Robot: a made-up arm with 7 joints.
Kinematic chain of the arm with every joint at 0, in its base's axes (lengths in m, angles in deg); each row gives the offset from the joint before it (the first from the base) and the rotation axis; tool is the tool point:
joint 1: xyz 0 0 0.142 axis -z
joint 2: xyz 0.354 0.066 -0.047 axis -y
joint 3: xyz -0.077 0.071 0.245 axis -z
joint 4: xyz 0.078 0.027 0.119 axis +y
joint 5: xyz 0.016 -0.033 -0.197 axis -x
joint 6: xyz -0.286 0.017 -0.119 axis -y
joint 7: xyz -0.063 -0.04 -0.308 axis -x
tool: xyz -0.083 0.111 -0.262
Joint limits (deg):
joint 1: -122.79..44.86
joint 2: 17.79..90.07
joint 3: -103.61..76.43
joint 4: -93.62..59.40
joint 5: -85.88..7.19
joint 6: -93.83..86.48
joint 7: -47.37..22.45
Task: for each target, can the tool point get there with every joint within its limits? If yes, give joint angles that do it. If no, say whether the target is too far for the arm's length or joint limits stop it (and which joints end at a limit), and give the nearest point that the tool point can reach.
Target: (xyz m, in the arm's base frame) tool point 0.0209 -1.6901 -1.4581
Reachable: no: too far | nearest point -0.1278 -0.6973 -0.6574 | short by 1.284 m
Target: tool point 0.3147 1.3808 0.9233
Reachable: no: joint limits stop it (at a limit: joint 4, joint 7) | nearest point 0.2525 1.1079 0.6972 | short by 0.360 m
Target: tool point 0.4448 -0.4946 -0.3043
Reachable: yes | joints 21.39 62.38 -77.65 22.13 -0.76 19.76 4.97
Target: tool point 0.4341 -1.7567 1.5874
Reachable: no: too far | nearest point 0.3677 -0.8736 0.7492 | short by 1.219 m
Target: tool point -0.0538 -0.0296 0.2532
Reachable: no: joint limits stop it (at a limit: joint 2, joint 3, joint 5, joint 6, joint 7) | nearest point -0.0637 -0.0350 0.3541 | short by 0.102 m
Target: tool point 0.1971 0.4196 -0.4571
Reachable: yes | joints 7.90 65.21 -15.63 47.09 -27.84 42.03 -24.11
